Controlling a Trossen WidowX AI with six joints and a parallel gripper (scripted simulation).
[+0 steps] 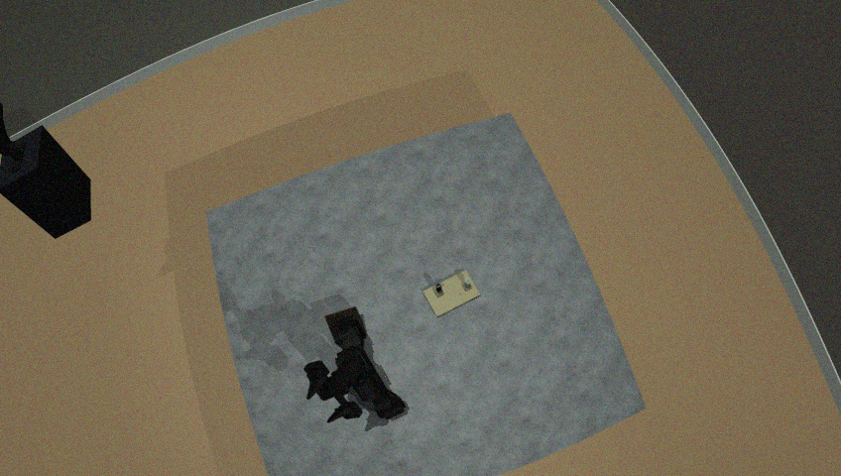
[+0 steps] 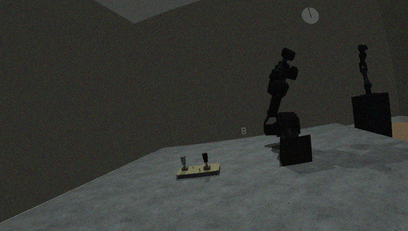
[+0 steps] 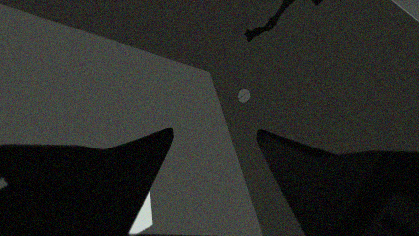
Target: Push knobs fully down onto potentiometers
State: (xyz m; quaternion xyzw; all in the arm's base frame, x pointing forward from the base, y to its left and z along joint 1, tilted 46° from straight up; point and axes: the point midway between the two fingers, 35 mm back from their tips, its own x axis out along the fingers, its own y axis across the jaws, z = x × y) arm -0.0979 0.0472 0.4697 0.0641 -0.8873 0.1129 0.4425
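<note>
My gripper tip is 450 mm short of the dark knob, 330 mm to the right of it and 360 mm above it. From my gripper tip the other things lie so: light grey knob: 540 mm ahead, 320 mm to the left, 370 mm below.
</note>
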